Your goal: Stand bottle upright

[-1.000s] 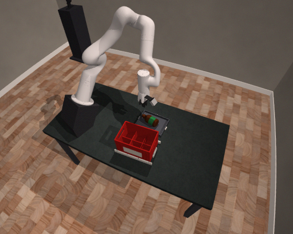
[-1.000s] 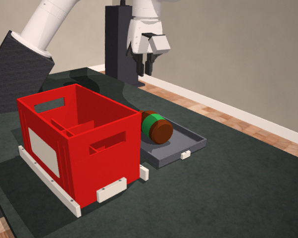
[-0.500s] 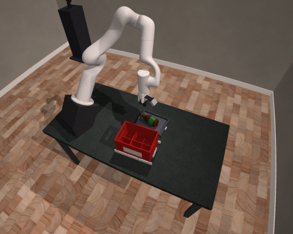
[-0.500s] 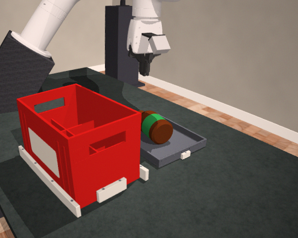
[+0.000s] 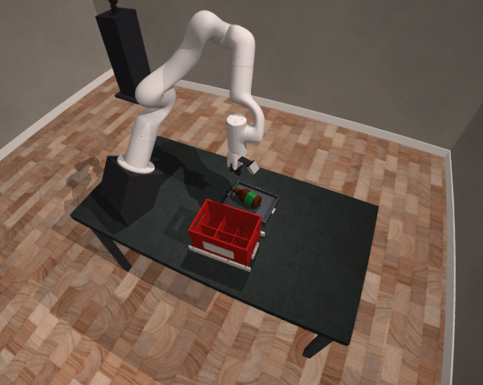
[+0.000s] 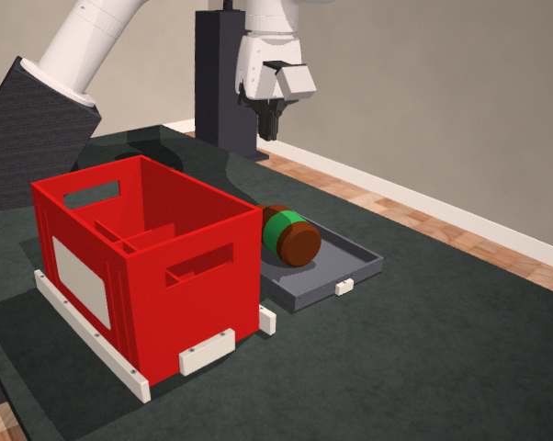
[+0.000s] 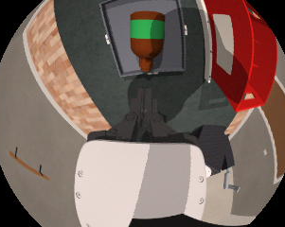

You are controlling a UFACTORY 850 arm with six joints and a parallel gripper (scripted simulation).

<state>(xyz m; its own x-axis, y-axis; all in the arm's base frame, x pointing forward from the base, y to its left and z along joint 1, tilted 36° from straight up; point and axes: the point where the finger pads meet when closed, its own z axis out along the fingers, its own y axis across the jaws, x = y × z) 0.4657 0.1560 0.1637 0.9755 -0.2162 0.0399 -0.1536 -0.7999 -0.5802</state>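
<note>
The brown bottle is 160 mm below my hand, 50 mm ahead of it and 10 mm to the right of it. Round my hand: grey shallow tray (190 mm below, 80 mm ahead, 10 mm to the right); red crate (280 mm to the right, 120 mm below, 90 mm ahead).
</note>
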